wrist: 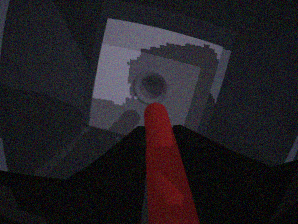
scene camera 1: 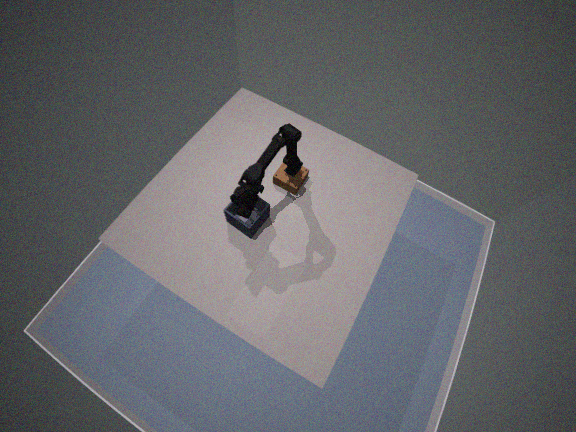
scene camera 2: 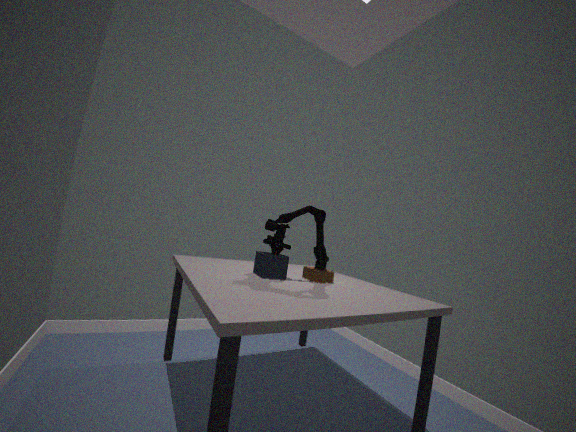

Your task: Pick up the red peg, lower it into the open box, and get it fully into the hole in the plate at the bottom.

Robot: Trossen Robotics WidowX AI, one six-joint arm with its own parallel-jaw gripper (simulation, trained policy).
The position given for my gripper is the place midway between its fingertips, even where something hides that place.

Note:
In view: my gripper [wrist: 158,134] and a dark box [scene camera 2: 268,266].
The dark box also shows in the wrist view [wrist: 56,56] and in scene camera 1 [scene camera 1: 263,207].

